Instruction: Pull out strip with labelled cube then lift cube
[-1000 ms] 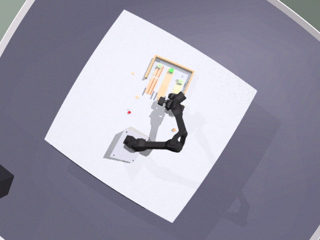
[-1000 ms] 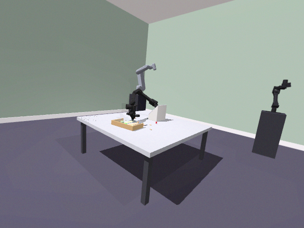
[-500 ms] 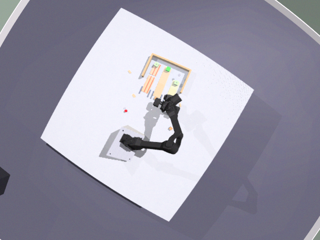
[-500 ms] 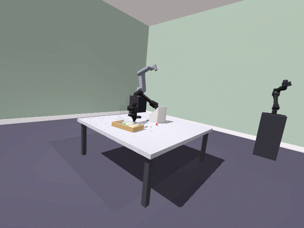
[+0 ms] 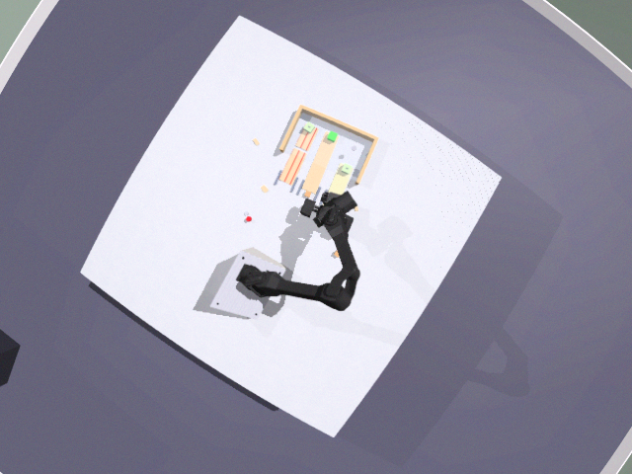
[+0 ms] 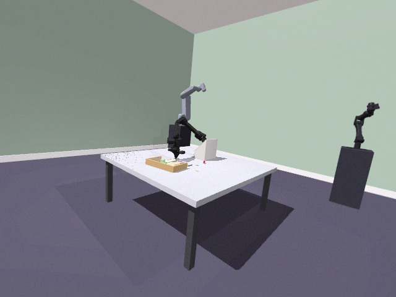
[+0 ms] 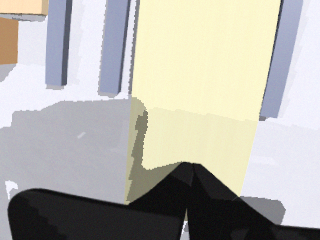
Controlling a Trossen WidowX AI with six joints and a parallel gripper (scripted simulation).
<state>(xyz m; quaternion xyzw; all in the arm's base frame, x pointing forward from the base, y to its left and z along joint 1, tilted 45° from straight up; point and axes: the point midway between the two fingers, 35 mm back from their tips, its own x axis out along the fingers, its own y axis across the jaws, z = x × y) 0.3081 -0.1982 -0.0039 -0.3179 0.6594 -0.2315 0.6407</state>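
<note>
Now: gripper tip 90 mm short of the pale yellow strip and 10 mm to the right of it. Also, from my gripper tip: red dot: 250 mm to the left, 160 mm behind, 10 mm above; then grey disc: 270 mm ahead, 60 mm above, 40 mm to the left.
</note>
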